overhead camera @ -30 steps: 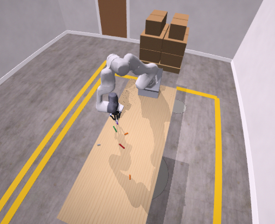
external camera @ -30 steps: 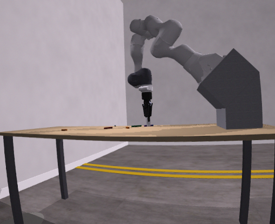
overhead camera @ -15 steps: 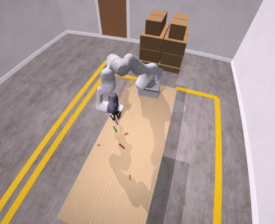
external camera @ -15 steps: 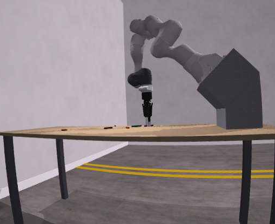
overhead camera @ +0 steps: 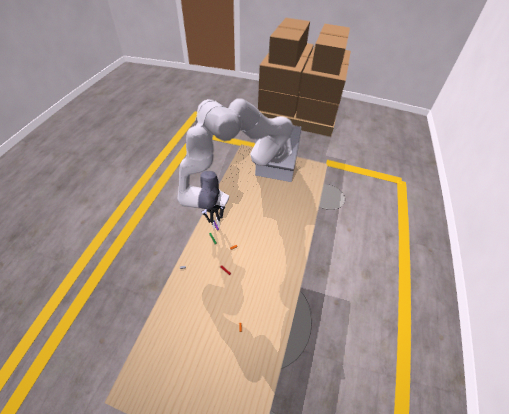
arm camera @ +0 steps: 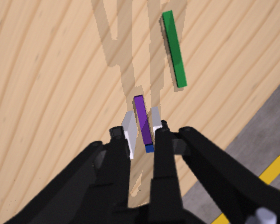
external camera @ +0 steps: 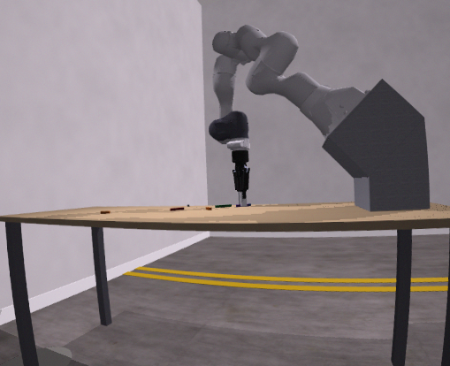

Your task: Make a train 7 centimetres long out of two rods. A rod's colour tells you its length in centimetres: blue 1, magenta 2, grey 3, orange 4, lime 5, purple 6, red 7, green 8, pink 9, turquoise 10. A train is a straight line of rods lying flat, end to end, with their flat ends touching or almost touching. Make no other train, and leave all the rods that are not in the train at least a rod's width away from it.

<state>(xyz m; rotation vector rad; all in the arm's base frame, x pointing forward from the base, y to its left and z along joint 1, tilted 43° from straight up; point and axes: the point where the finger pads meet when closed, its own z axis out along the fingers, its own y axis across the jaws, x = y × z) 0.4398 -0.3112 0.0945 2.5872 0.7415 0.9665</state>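
My hand is 3 cm above the purple rod. From my hand the other things lie so: small blue rod: 3 cm behind, 2 cm to the right, 3 cm below; then red rod: 28 cm ahead, 9 cm to the left, 3 cm below; then green rod: 9 cm ahead, 1 cm to the right, 3 cm below.
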